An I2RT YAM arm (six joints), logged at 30 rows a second.
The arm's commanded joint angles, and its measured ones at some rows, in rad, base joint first. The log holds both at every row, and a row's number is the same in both.
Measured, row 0:
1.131 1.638 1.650 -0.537 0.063 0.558
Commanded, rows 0 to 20:
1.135 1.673 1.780 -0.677 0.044 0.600
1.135 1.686 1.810 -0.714 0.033 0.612
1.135 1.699 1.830 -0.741 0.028 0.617
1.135 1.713 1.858 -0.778 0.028 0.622
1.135 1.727 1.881 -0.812 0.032 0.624
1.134 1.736 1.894 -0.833 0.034 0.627
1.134 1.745 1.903 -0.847 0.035 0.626
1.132 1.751 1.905 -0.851 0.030 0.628
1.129 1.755 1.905 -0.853 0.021 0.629
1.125 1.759 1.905 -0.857 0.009 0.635
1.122 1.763 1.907 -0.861 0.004 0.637
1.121 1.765 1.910 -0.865 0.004 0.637
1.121 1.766 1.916 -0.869 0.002 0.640
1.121 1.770 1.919 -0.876 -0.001 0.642
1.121 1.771 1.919 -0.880 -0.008 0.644
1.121 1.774 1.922 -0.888 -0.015 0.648
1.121 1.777 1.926 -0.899 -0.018 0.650
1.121 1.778 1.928 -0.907 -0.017 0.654
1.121 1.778 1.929 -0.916 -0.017 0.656
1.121 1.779 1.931 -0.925 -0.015 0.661
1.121 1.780 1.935 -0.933 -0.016 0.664
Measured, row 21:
1.123 1.761 1.882 -0.882 -0.005 0.647
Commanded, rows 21 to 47:
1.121 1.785 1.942 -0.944 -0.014 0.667
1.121 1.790 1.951 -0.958 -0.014 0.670
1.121 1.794 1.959 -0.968 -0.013 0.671
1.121 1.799 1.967 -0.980 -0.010 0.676
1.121 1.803 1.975 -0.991 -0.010 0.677
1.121 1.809 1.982 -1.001 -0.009 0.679
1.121 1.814 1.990 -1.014 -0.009 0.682
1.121 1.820 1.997 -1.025 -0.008 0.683
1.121 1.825 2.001 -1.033 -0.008 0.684
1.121 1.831 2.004 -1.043 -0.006 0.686
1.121 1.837 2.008 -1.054 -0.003 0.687
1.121 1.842 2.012 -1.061 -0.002 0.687
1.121 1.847 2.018 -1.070 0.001 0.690
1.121 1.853 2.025 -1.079 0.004 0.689
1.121 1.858 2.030 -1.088 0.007 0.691
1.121 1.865 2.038 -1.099 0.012 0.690
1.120 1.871 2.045 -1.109 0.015 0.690
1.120 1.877 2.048 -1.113 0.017 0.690
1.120 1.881 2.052 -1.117 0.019 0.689
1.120 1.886 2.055 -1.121 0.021 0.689
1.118 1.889 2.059 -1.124 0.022 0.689
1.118 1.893 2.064 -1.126 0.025 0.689
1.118 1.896 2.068 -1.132 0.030 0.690
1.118 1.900 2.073 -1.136 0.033 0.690
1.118 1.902 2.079 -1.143 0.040 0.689
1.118 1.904 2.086 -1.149 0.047 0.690
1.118 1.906 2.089 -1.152 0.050 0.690
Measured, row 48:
1.122 1.879 2.045 -1.103 0.017 0.682
